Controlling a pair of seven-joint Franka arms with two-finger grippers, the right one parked.
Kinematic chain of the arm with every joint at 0, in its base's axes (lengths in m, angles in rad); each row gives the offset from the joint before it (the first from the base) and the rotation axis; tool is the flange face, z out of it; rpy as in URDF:
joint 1: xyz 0 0 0.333 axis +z
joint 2: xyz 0 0 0 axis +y
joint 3: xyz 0 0 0.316 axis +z
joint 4: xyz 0.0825 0 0 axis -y
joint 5: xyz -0.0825 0 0.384 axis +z
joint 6: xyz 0 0 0 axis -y
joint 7: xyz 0.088 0 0 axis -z
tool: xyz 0 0 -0.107 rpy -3.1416 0 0
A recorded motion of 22 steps. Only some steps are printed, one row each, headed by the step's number.
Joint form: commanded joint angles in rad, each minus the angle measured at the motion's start. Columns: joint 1, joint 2, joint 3, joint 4, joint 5, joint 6, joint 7.
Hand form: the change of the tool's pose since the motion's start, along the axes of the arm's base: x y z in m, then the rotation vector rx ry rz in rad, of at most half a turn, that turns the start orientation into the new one. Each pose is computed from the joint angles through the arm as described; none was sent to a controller.
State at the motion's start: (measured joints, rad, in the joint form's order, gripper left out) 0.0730 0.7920 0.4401 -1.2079 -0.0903 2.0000 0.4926
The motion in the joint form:
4: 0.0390 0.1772 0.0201 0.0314 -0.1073 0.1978 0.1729
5: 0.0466 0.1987 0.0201 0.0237 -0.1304 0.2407 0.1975
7: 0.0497 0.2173 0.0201 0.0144 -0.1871 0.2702 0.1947
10: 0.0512 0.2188 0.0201 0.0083 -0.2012 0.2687 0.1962
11: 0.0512 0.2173 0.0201 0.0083 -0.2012 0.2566 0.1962
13: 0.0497 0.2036 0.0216 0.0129 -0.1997 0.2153 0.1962
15: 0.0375 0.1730 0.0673 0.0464 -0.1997 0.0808 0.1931
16: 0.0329 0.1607 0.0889 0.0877 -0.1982 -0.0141 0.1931
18: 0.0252 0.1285 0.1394 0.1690 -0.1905 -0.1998 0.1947
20: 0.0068 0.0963 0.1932 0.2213 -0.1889 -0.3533 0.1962
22: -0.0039 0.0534 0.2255 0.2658 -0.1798 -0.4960 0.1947
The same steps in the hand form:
4: 0.0064 0.0344 -0.0938 0.0109 -0.0342 -0.1248
5: 0.0042 0.0407 -0.1089 0.0105 -0.0491 -0.1355
7: 0.0020 0.0429 -0.1239 -0.0181 -0.0788 -0.1020
10: -0.0004 0.0440 -0.1279 -0.0305 -0.0783 -0.0918
11: -0.0013 0.0436 -0.1280 -0.0369 -0.0698 -0.0897
13: -0.0018 0.0416 -0.1198 -0.0532 -0.0522 -0.0864
15: -0.0067 0.0468 -0.0868 -0.0711 0.0051 -0.0618
16: -0.0068 0.0459 -0.0643 -0.0859 0.0403 -0.0553
18: -0.0126 0.0461 -0.0117 -0.1028 0.1050 -0.0376
20: -0.0229 0.0417 0.0323 -0.1173 0.1627 -0.0164
22: -0.0362 0.0342 0.0769 -0.1393 0.2087 0.0040

